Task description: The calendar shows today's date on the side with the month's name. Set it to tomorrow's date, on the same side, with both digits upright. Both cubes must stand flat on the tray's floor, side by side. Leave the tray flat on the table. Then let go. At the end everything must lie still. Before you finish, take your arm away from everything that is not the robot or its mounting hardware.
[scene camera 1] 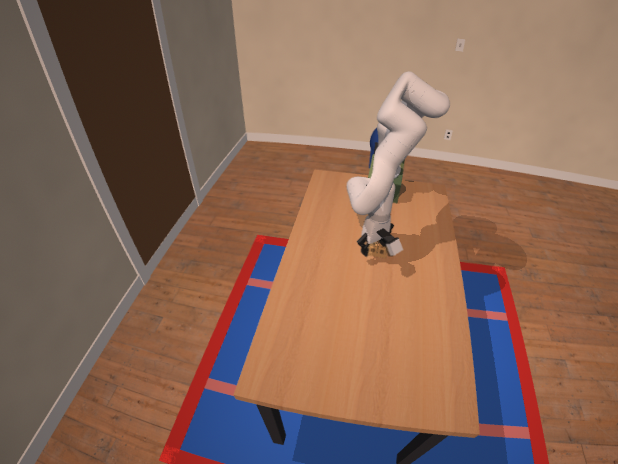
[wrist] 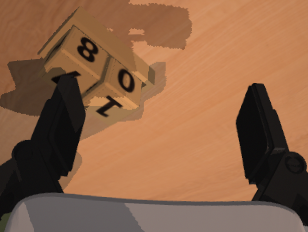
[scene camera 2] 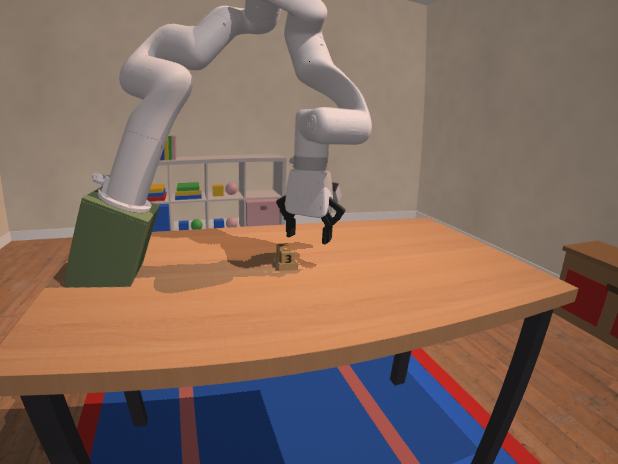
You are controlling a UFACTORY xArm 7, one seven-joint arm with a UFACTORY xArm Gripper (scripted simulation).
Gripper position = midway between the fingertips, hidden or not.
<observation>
I see my gripper [scene camera 2: 308, 239] and a cube [wrist: 77, 54].
My gripper also shows in scene camera 1 [scene camera 1: 373, 249] and in the wrist view [wrist: 162, 97].
</observation>
